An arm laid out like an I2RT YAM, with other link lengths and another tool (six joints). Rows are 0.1 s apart.
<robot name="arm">
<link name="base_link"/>
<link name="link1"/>
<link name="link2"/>
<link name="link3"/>
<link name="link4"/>
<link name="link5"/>
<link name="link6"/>
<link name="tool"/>
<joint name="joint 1" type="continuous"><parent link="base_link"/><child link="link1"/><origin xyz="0.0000 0.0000 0.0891"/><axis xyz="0 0 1"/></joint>
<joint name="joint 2" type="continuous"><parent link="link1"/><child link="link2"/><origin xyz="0.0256 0.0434 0.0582"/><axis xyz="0 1 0"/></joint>
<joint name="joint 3" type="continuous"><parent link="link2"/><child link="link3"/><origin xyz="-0.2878 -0.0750 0.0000"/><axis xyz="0 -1 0"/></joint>
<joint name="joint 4" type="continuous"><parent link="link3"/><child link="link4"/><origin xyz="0.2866 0.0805 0.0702"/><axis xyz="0 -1 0"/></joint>
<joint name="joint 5" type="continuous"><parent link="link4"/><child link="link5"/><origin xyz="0.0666 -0.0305 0.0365"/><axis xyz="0 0 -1"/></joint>
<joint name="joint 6" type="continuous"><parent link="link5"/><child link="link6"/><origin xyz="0.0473 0.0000 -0.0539"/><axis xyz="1 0 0"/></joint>
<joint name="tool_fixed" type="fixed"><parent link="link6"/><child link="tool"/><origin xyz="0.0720 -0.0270 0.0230" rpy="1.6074 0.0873 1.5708"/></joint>
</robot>
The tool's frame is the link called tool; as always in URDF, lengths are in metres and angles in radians. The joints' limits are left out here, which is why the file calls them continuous.
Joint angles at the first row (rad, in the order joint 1, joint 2, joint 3, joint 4, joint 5, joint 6):
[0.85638, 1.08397, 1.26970, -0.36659, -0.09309, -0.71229]
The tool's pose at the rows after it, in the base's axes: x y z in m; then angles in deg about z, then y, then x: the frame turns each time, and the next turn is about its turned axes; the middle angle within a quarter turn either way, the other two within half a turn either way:
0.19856 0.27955 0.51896 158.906 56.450 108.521
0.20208 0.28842 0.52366 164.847 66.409 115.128
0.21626 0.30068 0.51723 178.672 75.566 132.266
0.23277 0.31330 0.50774 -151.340 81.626 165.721
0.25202 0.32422 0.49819 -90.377 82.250 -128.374
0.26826 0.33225 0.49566 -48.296 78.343 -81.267
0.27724 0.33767 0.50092 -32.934 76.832 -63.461
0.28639 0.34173 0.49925 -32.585 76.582 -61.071
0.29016 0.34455 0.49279 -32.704 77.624 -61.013
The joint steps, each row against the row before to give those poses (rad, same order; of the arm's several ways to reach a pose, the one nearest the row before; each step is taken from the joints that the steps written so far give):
[-0.00024, -0.00246, 0.02380, -0.00316, -0.01121, -0.22124]
[0.00011, 0.03768, 0.04049, -0.00274, 0.02669, -0.18016]
[-0.00029, 0.05146, 0.01535, 0.03231, 0.07135, -0.17662]
[0.00026, 0.04780, -0.01052, 0.07932, 0.07287, -0.14229]
[-0.00003, 0.04640, -0.02691, 0.12503, 0.09371, -0.13985]
[-0.00022, 0.03771, -0.04591, 0.19644, 0.08115, -0.11893]
[0.00078, 0.03343, -0.00206, 0.10958, 0.03467, -0.02881]
[-0.00079, 0.03091, 0.01150, 0.03146, 0.03322, -0.00673]
[0.00005, 0.01337, -0.00777, 0.01306, 0.00500, 0.01849]

